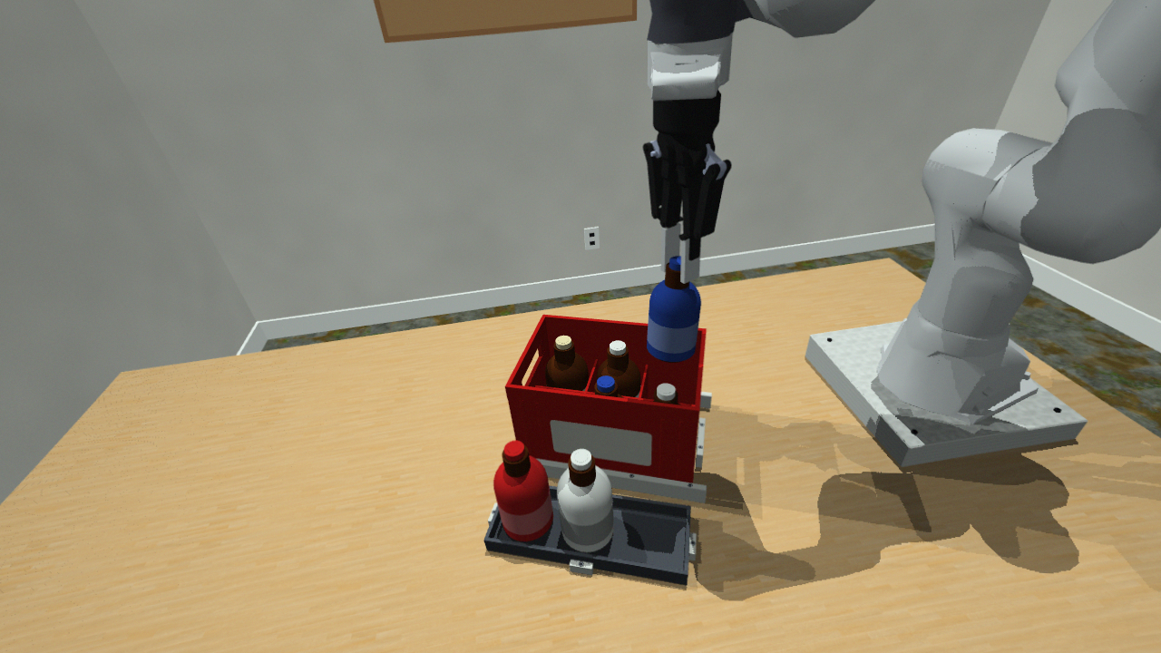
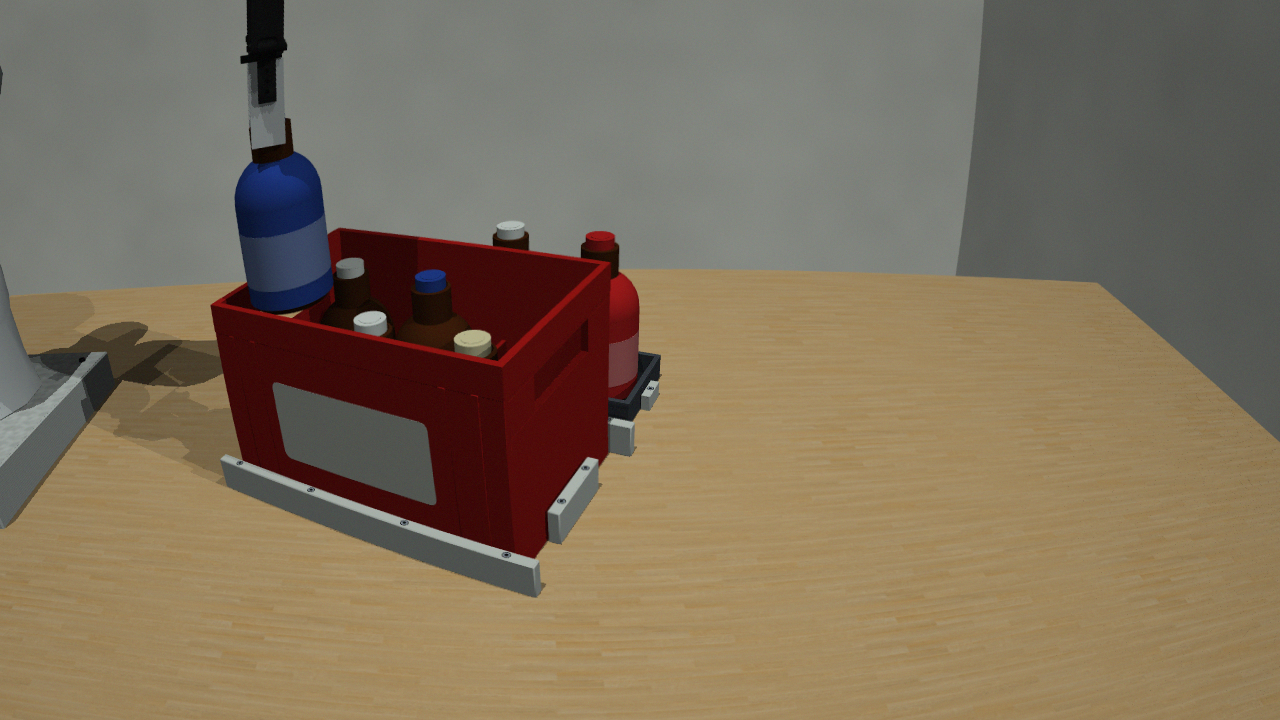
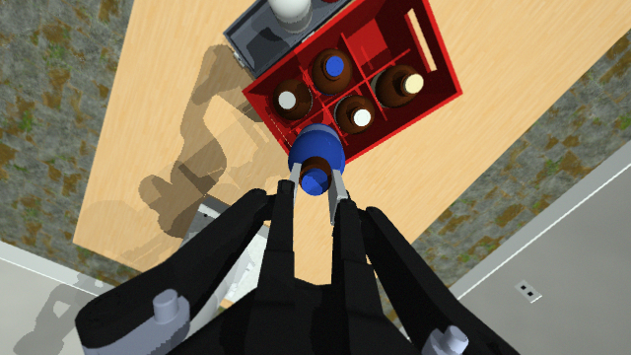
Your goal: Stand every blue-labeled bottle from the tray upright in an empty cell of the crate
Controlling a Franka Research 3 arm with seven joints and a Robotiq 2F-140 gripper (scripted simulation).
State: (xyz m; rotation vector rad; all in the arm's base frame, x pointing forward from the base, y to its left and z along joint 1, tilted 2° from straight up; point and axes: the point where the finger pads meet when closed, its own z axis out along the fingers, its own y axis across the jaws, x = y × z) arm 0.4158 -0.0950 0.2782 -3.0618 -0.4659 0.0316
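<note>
The blue-labeled bottle is 90 mm below my hand and 10 mm ahead of it. The rest, counted from my hand: white-labeled bottle 250 mm below, 190 mm ahead, 150 mm to the left; red-labeled bottle 270 mm ahead, 250 mm below, 110 mm to the left; red crate 250 mm below, 100 mm ahead.
</note>
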